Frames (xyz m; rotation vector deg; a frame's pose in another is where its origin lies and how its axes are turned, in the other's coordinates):
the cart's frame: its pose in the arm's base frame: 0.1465 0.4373 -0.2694 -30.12 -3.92 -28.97
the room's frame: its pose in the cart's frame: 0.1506 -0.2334 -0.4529 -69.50 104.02 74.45
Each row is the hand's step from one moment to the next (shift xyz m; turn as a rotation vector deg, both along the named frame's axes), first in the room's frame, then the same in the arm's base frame.
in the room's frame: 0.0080 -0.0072 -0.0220 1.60 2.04 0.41
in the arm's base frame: -0.0080 -0.0208 0.0102 -2.23 0.83 -1.11
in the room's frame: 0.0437 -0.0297 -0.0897 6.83 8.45 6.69
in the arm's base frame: -0.0385 -0.0904 0.0343 -7.40 6.07 -8.44
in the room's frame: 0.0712 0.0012 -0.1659 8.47 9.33 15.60
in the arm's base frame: -0.1063 -0.1243 0.0765 -5.50 10.72 -16.03
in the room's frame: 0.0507 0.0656 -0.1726 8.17 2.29 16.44
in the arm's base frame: -0.1436 -0.0740 0.1028 0.07 6.52 -17.31
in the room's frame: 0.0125 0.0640 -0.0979 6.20 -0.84 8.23
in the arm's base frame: -0.0915 -0.0158 0.0723 0.26 0.88 -10.30
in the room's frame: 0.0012 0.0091 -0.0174 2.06 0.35 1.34
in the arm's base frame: -0.0140 -0.0039 0.0132 -0.91 -0.04 -2.31
